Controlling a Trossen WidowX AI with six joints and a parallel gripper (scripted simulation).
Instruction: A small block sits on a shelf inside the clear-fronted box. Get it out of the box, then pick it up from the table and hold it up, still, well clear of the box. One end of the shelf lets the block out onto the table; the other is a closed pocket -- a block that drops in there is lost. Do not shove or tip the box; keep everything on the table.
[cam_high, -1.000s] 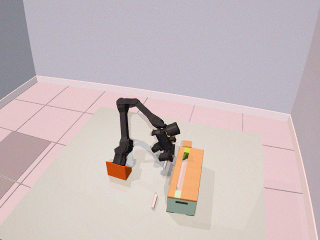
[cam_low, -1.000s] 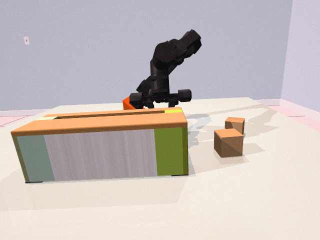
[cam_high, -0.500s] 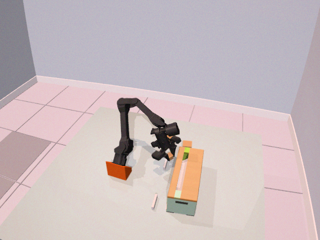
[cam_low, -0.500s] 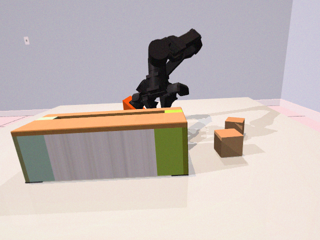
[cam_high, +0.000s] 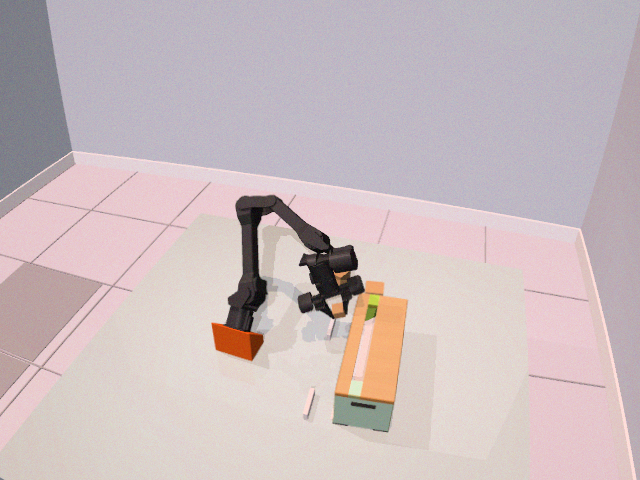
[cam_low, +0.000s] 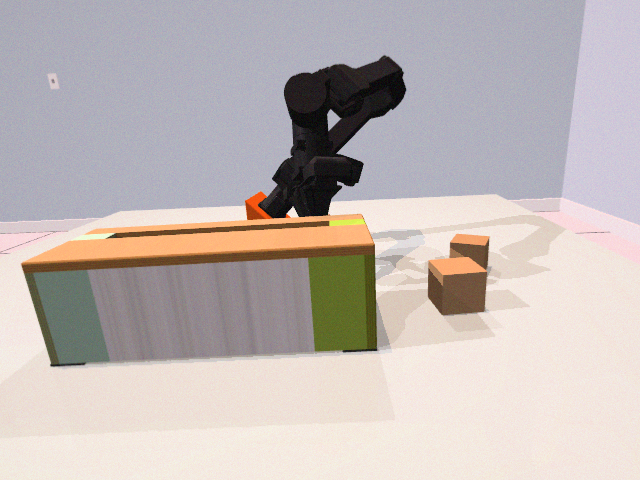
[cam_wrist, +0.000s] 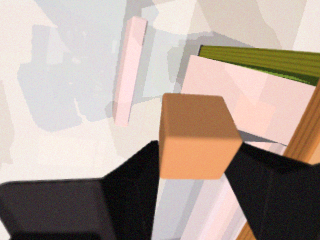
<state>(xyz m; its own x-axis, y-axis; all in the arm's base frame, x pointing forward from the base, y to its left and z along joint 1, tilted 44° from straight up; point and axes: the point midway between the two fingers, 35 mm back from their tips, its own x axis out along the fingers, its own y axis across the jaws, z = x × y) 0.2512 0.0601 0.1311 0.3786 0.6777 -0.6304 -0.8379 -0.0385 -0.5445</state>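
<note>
Now: gripper tip 10 mm to the right of the tan block, 10 mm below it and 10 mm past it. The rest, counted from my gripper tip: long box 120 mm to the right, 90 mm ahead, 20 mm below.
</note>
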